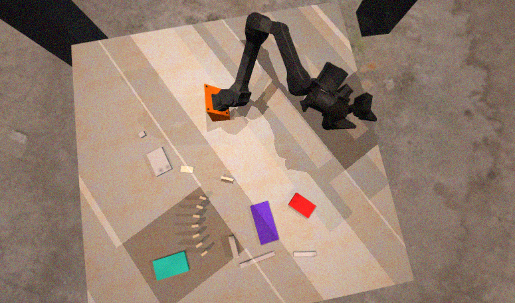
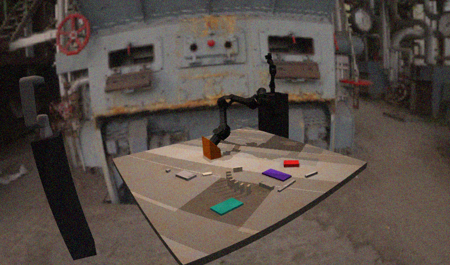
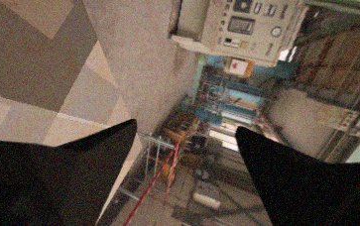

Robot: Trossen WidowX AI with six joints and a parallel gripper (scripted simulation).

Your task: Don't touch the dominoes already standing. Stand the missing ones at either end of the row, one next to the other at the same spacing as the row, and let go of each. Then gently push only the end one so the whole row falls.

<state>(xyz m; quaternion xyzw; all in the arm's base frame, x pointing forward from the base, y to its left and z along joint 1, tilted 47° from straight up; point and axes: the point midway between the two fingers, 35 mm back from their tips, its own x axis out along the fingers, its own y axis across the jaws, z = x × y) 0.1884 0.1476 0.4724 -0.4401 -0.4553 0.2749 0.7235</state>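
My gripper tip is now 760 mm to the left of the grey slab, 280 mm above it and 20 mm past it. Round my gripper tip: purple tile (360 mm to the right, 290 mm ahead, 280 mm below); then red tile (280 mm below, 250 mm ahead, 190 mm to the right); then long grey bar (430 mm ahead, 400 mm to the right, 280 mm below).
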